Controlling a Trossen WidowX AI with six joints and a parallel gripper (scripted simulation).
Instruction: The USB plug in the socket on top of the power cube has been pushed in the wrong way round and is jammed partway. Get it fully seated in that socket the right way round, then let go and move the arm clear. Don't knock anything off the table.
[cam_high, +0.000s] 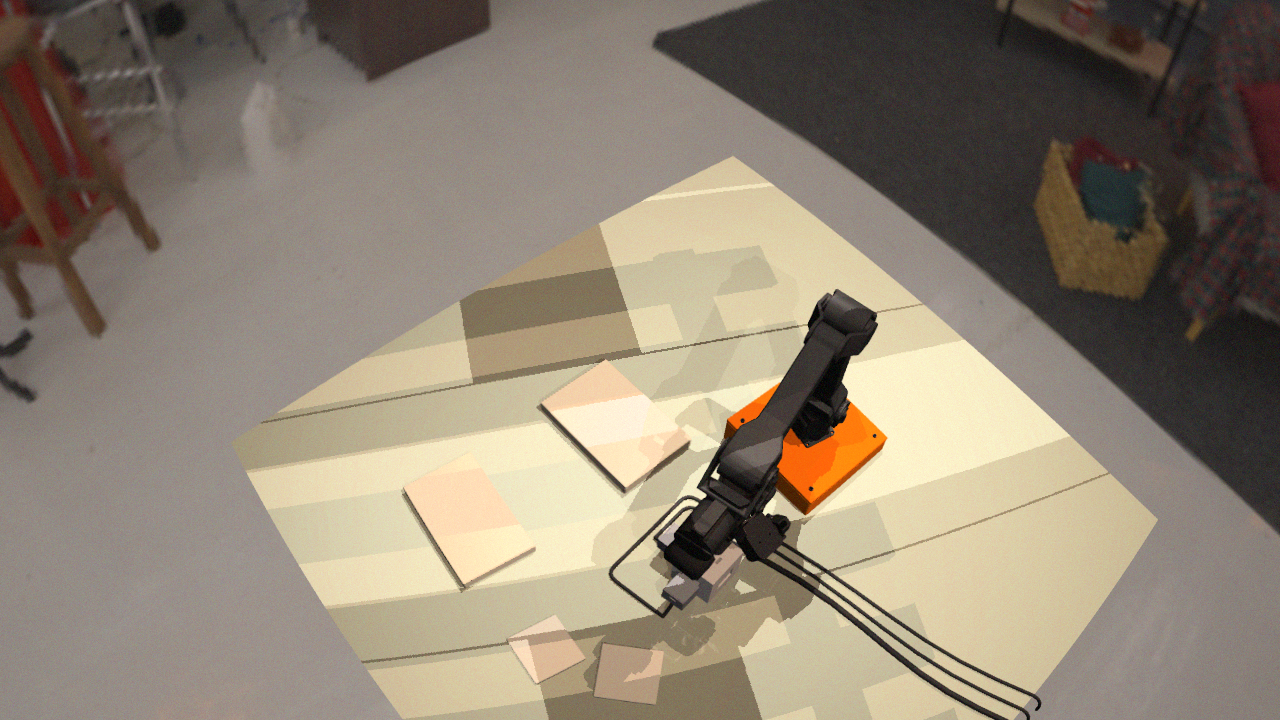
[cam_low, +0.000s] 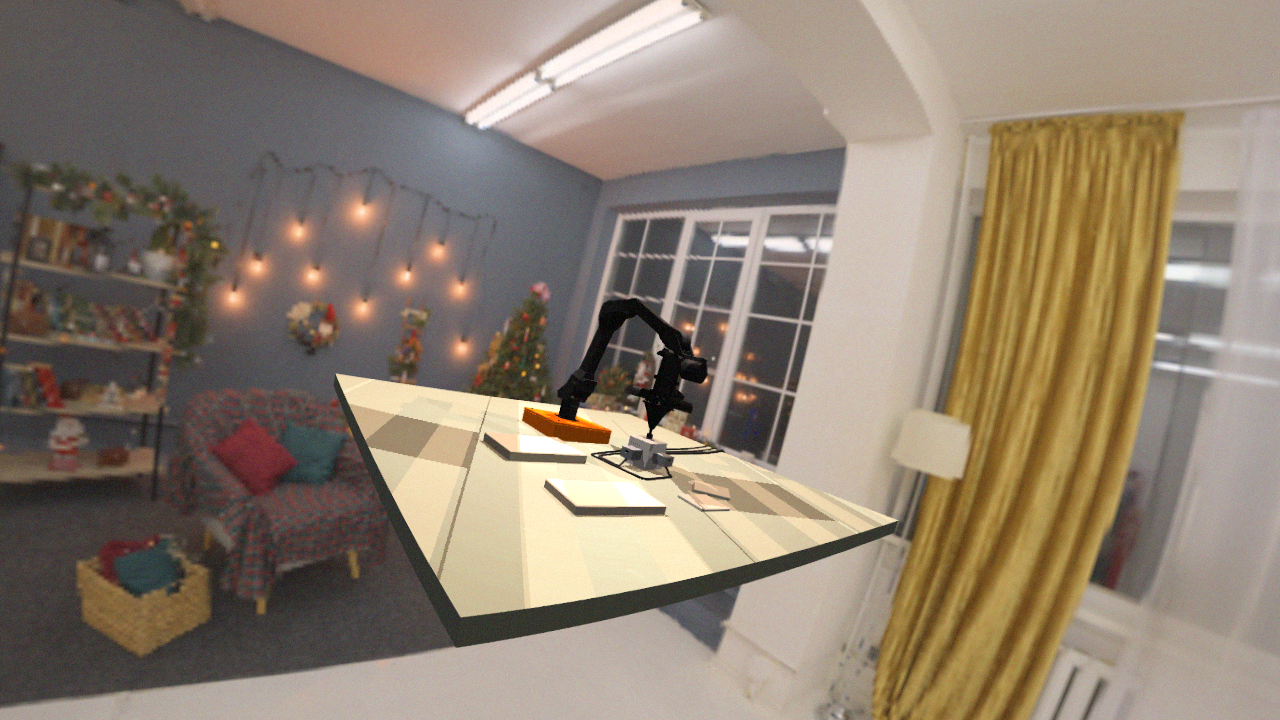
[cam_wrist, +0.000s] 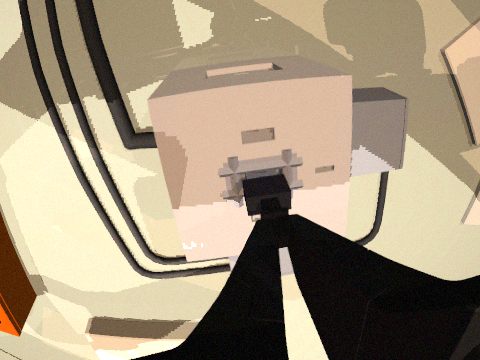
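Right now my gripper tip is 2 cm above the dark USB plug.
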